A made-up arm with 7 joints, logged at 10 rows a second.
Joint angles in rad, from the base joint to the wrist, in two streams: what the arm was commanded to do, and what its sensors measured. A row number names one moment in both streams.
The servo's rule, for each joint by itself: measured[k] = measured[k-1] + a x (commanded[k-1-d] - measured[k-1]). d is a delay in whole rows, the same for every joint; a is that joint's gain. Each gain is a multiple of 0.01, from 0.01 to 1. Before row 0 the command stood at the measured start. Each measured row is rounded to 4 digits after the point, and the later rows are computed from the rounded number. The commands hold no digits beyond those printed.
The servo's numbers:
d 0
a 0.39 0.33 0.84 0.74 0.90 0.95 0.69
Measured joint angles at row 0:
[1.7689 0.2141 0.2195 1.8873 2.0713 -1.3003 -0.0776]
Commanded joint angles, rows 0 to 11:
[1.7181 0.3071 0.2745 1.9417 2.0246 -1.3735 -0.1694]
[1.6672 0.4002 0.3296 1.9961 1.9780 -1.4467 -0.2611]
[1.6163 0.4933 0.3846 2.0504 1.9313 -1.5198 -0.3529]
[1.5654 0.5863 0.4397 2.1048 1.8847 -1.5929 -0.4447]
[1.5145 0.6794 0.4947 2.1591 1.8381 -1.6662 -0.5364]
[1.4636 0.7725 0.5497 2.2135 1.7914 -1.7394 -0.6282]
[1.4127 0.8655 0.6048 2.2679 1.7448 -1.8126 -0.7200]
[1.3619 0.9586 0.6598 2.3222 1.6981 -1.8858 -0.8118]
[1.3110 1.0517 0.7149 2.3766 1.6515 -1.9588 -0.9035]
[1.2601 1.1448 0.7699 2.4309 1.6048 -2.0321 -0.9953]
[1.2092 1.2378 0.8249 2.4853 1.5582 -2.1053 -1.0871]
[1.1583 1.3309 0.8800 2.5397 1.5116 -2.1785 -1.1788]
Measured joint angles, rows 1 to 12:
[1.7491 0.2448 0.2657 1.9276 2.0293 -1.3698 -0.1409]
[1.7172 0.2961 0.3194 1.9783 1.9831 -1.4429 -0.2238]
[1.6778 0.3612 0.3742 2.0317 1.9365 -1.5160 -0.3129]
[1.6340 0.4355 0.4292 2.0858 1.8899 -1.5891 -0.4038]
[1.5874 0.5160 0.4842 2.1400 1.8433 -1.6623 -0.4953]
[1.5391 0.6006 0.5392 2.1944 1.7966 -1.7355 -0.5870]
[1.4898 0.6880 0.5943 2.2488 1.7500 -1.8087 -0.6788]
[1.4399 0.7773 0.6493 2.3031 1.7033 -1.8819 -0.7706]
[1.3896 0.8679 0.7044 2.3575 1.6567 -1.9550 -0.8623]
[1.3391 0.9593 0.7594 2.4118 1.6100 -2.0282 -0.9541]
[1.2884 1.0512 0.8144 2.4662 1.5634 -2.1014 -1.0459]
[1.2377 1.1435 0.8695 2.5206 1.5168 -2.1746 -1.1376]

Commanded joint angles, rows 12 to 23:
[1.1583 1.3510 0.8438 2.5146 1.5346 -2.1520 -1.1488]
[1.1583 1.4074 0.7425 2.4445 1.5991 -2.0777 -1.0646]
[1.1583 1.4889 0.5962 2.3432 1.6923 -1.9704 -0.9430]
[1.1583 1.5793 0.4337 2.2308 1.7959 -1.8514 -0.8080]
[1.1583 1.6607 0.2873 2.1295 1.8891 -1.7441 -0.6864]
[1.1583 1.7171 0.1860 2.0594 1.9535 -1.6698 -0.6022]
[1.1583 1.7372 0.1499 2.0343 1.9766 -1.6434 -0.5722]
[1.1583 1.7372 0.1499 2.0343 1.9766 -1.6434 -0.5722]
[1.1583 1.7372 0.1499 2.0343 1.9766 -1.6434 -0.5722]
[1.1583 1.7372 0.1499 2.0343 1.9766 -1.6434 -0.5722]
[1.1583 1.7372 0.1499 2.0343 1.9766 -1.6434 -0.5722]
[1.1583 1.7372 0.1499 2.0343 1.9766 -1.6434 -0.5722]
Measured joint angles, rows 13 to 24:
[1.2067 1.2120 0.8479 2.5162 1.5328 -2.1531 -1.1453]
[1.1878 1.2765 0.7594 2.4631 1.5925 -2.0815 -1.0896]
[1.1763 1.3466 0.6223 2.3744 1.6823 -1.9760 -0.9884]
[1.1693 1.4234 0.4639 2.2681 1.7845 -1.8576 -0.8639]
[1.1650 1.5017 0.3156 2.1655 1.8786 -1.7498 -0.7414]
[1.1624 1.5728 0.2067 2.0870 1.9460 -1.6738 -0.6454]
[1.1608 1.6271 0.1590 2.0480 1.9735 -1.6449 -0.5949]
[1.1598 1.6634 0.1514 2.0379 1.9763 -1.6435 -0.5792]
[1.1592 1.6878 0.1501 2.0352 1.9766 -1.6434 -0.5744]
[1.1588 1.7041 0.1499 2.0345 1.9766 -1.6434 -0.5729]
[1.1586 1.7150 0.1499 2.0344 1.9766 -1.6434 -0.5724]
[1.1585 1.7223 0.1499 2.0343 1.9766 -1.6434 -0.5723]

